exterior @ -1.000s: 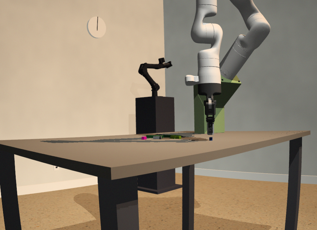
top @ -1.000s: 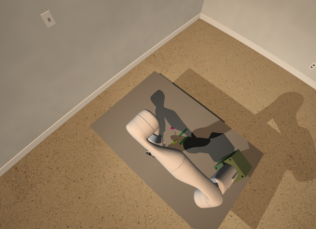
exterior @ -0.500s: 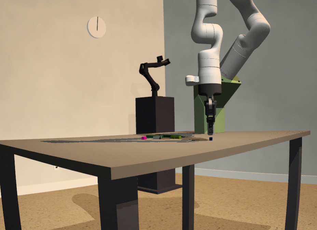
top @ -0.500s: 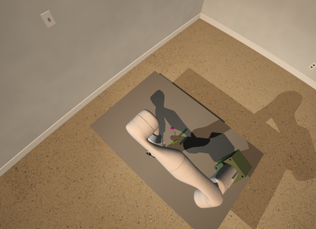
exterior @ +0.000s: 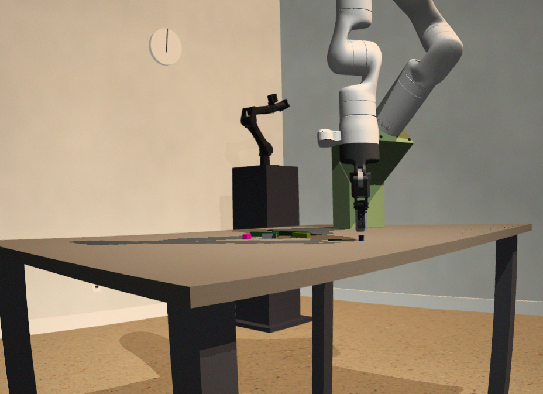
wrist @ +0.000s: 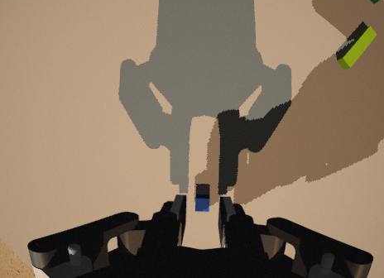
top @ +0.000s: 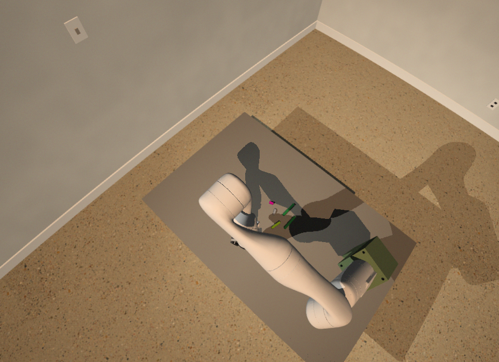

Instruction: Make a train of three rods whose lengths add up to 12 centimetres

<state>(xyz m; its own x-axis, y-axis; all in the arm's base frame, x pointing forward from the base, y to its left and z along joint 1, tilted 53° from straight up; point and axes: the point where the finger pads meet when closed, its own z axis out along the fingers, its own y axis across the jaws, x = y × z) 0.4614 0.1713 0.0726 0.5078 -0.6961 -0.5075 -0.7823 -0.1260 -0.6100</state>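
My gripper is now 3 cm above the blue rod. The rest, counted from my hand: magenta rod 5 cm ahead, 25 cm to the right, 3 cm below; then lime rod 4 cm behind, 18 cm to the right, 3 cm below; then grey rod 1 cm ahead, 22 cm to the right, 3 cm below.
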